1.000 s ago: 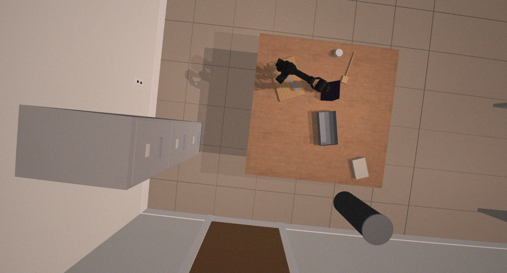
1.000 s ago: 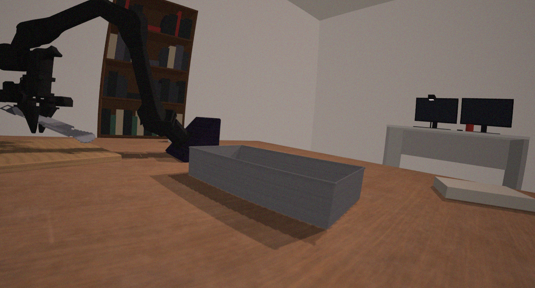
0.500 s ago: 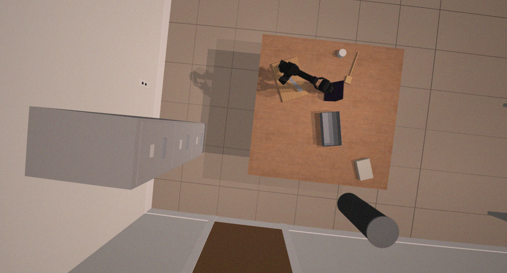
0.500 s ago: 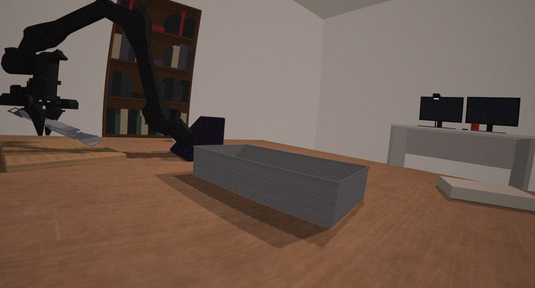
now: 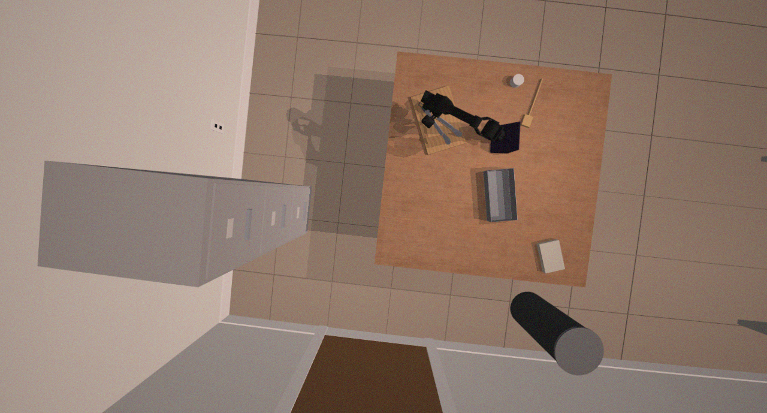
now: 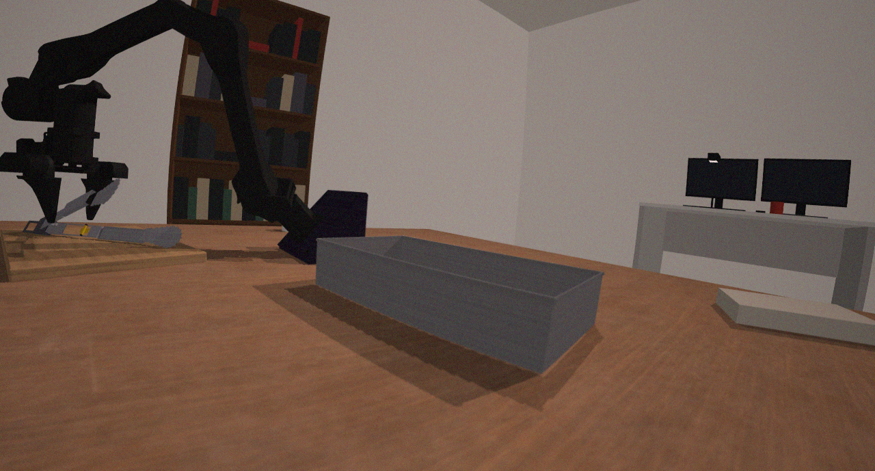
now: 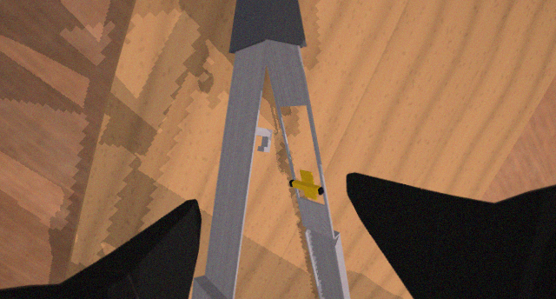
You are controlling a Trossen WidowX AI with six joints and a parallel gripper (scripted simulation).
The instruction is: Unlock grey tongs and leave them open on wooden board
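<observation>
Right now my gripper tip is 40 mm above the wooden board and 30 mm to the right of it. Round my gripper tip: white cup (490 mm to the left, 250 mm behind, 30 mm below); then grey roasting tin (440 mm ahead, 420 mm to the left, 10 mm below).
</observation>
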